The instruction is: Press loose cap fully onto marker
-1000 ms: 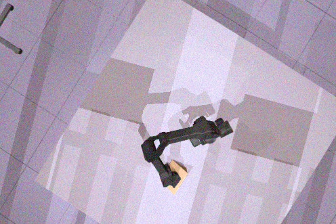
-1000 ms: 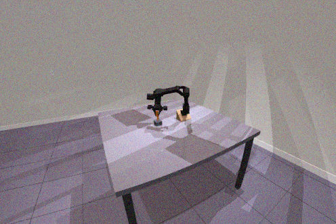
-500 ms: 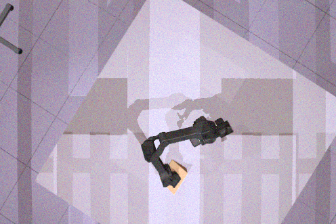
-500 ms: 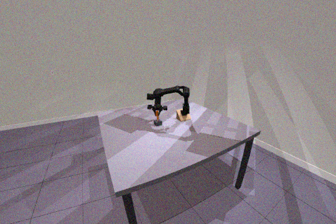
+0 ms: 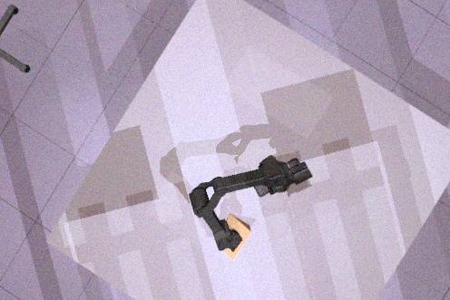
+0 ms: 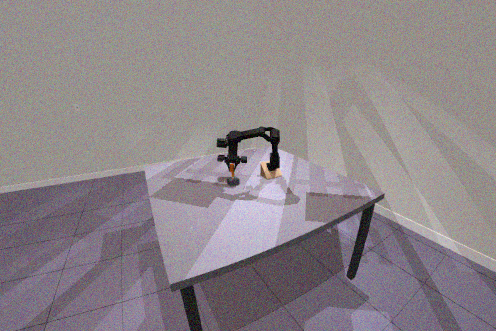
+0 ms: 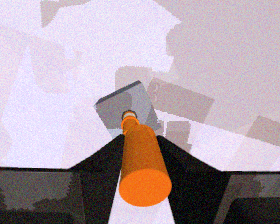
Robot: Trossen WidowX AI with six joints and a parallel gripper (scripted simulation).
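Now: the orange cap 2 cm above my gripper tip. Also, from my gripper tip: grey holder block 7 cm below, 1 cm behind.
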